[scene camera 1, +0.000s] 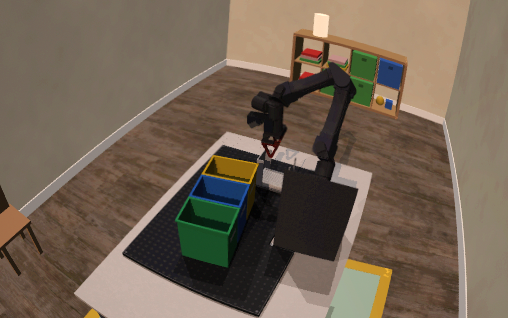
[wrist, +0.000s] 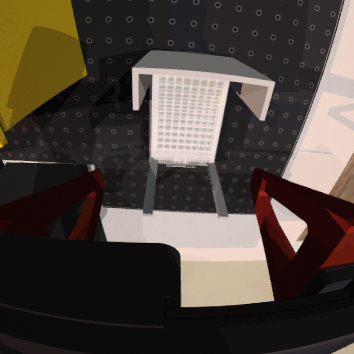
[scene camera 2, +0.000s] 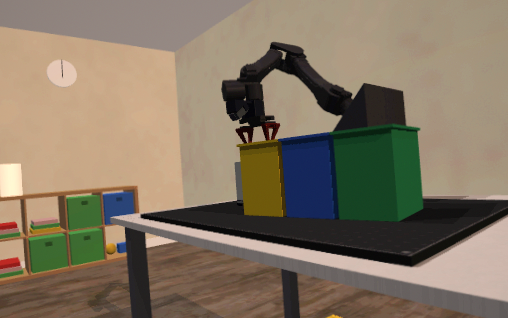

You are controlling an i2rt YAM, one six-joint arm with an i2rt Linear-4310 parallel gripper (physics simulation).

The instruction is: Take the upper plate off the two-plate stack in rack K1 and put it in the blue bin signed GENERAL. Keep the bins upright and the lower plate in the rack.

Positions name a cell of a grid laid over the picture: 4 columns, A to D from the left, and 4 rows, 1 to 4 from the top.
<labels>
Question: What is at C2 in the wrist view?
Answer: A white gridded plate.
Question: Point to a green bin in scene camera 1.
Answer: B3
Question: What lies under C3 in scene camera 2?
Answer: A blue bin.
</labels>
